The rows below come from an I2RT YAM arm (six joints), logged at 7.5 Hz.
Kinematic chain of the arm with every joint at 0, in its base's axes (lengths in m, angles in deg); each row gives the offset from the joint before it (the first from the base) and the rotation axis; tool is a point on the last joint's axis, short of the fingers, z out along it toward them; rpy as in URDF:
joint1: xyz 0 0 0.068 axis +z
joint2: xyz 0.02 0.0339 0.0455 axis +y
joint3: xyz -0.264 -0.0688 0 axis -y
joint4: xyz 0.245 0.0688 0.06 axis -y
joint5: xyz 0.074 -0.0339 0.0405 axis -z
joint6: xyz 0.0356 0 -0.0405 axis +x
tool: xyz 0 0 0 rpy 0 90 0
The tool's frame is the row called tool.
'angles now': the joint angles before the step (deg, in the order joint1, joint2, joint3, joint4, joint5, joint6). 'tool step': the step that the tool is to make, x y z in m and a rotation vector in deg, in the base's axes. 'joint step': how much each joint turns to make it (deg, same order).
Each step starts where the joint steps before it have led.
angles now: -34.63 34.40 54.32 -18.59 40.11 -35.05
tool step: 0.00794 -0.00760 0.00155 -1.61 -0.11 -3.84
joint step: 0.00 2.20 -0.66 5.15 3.78 -1.92
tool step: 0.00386 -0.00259 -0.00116 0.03 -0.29 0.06
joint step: 0.02 0.80 -0.30 1.13 -0.03 0.27
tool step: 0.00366 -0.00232 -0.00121 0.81 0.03 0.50
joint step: -0.02 0.91 0.24 -0.46 -0.49 0.93
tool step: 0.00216 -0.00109 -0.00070 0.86 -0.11 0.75
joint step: 0.00 0.56 0.37 -0.95 -0.72 1.09
